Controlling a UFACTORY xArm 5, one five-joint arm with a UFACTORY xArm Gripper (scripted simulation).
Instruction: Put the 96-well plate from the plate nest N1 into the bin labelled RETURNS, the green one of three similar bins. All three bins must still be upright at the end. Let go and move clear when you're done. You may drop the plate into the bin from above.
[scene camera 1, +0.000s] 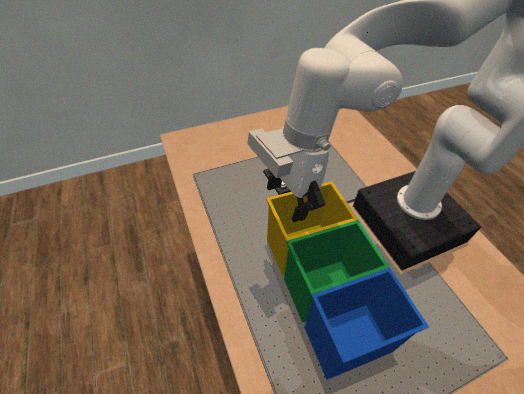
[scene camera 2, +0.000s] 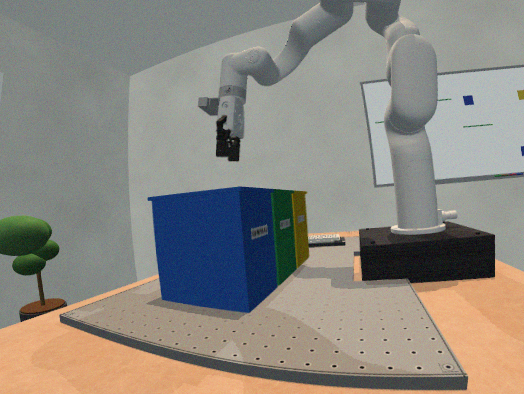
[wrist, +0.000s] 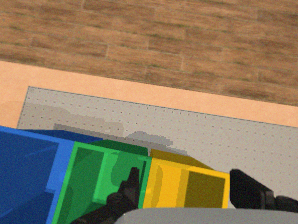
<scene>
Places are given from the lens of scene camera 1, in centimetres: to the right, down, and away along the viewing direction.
my gripper (scene camera 1: 285, 202): 5, 1, 63
yellow bin (scene camera 1: 281, 228): 4, 7, 71
green bin (scene camera 1: 327, 256): 17, 15, 80
The marked spots on the yellow bin and the green bin are 17 cm apart.
</scene>
